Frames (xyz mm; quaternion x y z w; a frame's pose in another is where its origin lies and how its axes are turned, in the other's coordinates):
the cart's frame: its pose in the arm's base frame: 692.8 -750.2 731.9 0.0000 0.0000 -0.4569 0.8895
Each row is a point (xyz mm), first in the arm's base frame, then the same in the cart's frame.
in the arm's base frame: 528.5 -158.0 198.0
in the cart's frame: -577.1 211.4 -533.9
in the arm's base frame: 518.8 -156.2 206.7
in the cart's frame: -584.2 204.6 -525.2
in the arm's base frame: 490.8 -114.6 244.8
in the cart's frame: -634.3 206.0 -487.1
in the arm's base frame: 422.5 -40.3 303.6
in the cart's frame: -734.5 193.8 -428.3
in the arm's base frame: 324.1 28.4 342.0
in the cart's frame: -847.6 153.8 -389.9
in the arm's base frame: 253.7 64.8 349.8
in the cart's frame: -918.2 117.8 -382.1
